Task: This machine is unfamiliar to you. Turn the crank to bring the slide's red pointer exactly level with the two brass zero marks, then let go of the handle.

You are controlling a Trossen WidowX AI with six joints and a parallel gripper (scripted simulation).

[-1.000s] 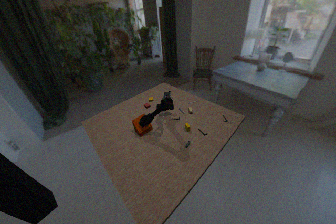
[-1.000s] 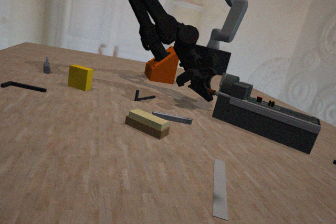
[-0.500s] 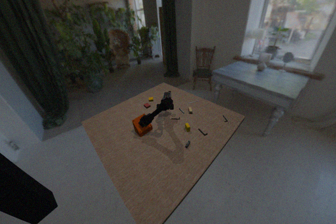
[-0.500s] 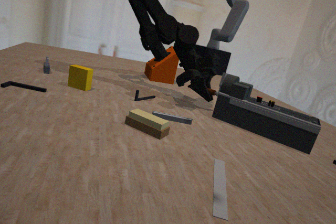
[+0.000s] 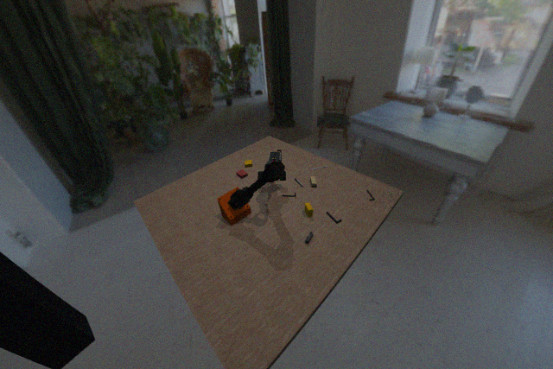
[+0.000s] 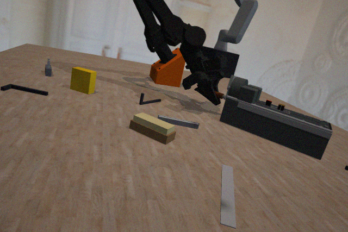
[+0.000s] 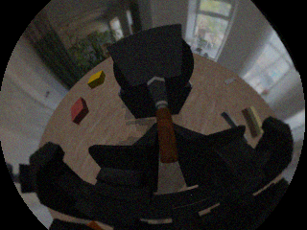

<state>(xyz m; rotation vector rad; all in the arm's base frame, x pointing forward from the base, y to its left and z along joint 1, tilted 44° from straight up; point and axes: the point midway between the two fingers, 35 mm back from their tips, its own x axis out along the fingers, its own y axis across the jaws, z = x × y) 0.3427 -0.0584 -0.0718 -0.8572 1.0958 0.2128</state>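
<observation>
Right now the brown crank handle is 10 mm behind my gripper tip, 10 mm to the right of it and 30 mm above it. From my gripper tip the other things lie so: red pointer: 110 mm ahead, 80 mm to the left, 50 mm above; then red block: 70 mm behind, 250 mm to the left, 20 mm below; then grey bar: 80 mm ahead, 160 mm to the right, 30 mm below.
</observation>
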